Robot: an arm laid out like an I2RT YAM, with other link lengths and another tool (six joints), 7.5 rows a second.
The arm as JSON. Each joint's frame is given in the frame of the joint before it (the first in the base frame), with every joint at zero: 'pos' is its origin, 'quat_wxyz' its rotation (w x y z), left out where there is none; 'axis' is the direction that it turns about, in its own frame. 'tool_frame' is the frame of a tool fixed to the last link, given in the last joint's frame.
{
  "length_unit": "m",
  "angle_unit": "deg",
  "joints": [
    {
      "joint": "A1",
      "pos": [
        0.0,
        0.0,
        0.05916
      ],
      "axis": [
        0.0,
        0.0,
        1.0
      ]
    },
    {
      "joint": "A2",
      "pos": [
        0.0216,
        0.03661,
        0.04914
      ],
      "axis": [
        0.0,
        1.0,
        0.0
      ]
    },
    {
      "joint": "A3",
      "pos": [
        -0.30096,
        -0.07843,
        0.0
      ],
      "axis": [
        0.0,
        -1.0,
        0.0
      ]
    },
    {
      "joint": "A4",
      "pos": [
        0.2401,
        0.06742,
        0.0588
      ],
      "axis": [
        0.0,
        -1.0,
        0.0
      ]
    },
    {
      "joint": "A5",
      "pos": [
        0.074,
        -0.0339,
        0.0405
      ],
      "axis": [
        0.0,
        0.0,
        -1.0
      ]
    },
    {
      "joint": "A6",
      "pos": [
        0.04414,
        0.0,
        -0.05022
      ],
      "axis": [
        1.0,
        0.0,
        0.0
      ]
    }
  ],
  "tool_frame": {
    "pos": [
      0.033,
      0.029,
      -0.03
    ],
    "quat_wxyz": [
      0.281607,
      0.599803,
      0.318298,
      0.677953
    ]
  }
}
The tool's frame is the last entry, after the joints.
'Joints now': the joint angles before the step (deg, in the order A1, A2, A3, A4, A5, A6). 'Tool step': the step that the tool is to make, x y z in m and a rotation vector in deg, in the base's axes. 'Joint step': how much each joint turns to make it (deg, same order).
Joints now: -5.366 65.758 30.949 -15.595 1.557 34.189
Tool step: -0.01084 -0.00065 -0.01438 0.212 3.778 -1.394
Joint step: -0.172 0.200 -2.172 -1.439 0.864 0.877
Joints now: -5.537 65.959 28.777 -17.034 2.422 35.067
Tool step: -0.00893 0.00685 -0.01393 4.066 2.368 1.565
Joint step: 0.144 1.119 -2.871 1.237 -3.956 0.987
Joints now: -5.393 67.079 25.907 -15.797 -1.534 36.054
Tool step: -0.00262 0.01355 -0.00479 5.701 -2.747 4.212
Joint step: 1.492 0.323 -3.162 5.852 -6.413 1.072
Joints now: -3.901 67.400 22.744 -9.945 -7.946 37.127
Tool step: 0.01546 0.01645 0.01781 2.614 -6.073 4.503
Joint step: 3.986 0.398 2.063 4.535 -2.526 1.360
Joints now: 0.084 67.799 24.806 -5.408 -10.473 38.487
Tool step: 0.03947 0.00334 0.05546 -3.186 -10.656 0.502
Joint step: 1.695 0.305 10.666 -0.010 3.162 -1.651
